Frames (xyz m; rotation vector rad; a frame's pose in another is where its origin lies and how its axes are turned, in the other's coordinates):
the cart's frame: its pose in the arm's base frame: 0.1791 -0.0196 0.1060 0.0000 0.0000 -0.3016
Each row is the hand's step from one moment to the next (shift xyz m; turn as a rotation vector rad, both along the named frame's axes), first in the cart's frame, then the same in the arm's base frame.
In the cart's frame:
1: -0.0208 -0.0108 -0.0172 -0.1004 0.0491 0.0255
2: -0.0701 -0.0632 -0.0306 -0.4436 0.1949 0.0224
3: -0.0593 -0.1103 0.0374 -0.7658 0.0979 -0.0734
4: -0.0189 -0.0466 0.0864 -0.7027 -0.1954 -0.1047
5: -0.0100 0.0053 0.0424 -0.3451 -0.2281 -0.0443
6: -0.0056 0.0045 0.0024 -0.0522 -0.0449 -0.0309
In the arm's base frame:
1: -0.0231 -0.0041 -0.0172 -0.0813 0.0767 0.0255
2: -0.0857 -0.0395 -0.0306 -0.3657 0.3179 0.0224
3: -0.0894 -0.0877 0.0374 -0.7022 0.3210 -0.0734
4: -0.0319 -0.0389 0.0864 -0.7290 0.0222 -0.1047
5: -0.0080 0.0080 0.0424 -0.3973 -0.1153 -0.0443
6: -0.0040 0.0060 0.0024 -0.0632 -0.0274 -0.0309

